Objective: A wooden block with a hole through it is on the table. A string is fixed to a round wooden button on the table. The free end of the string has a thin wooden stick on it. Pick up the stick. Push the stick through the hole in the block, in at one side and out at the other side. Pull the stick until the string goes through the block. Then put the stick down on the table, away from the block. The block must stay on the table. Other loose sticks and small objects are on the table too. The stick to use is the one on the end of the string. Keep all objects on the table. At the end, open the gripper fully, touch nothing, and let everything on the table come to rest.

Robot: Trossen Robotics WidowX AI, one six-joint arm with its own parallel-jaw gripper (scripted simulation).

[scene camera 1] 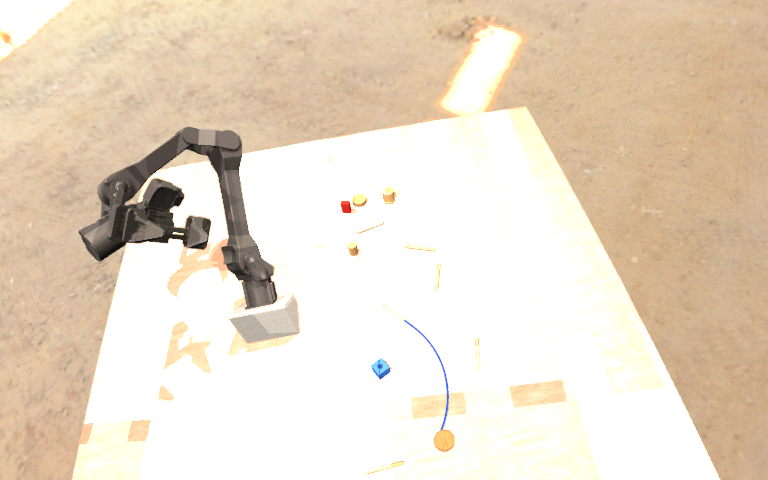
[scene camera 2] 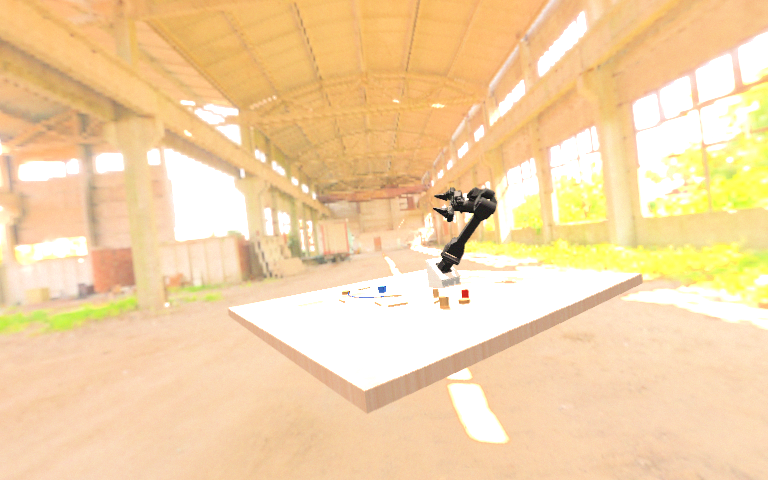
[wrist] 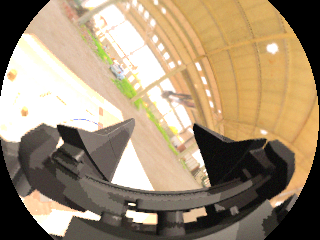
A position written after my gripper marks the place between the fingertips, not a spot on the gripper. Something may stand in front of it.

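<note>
My gripper point(scene camera 1: 186, 236) is open and I hold nothing in it. The wrist view has my gripper too, point(wrist: 164, 124) being where I find it there.
</note>
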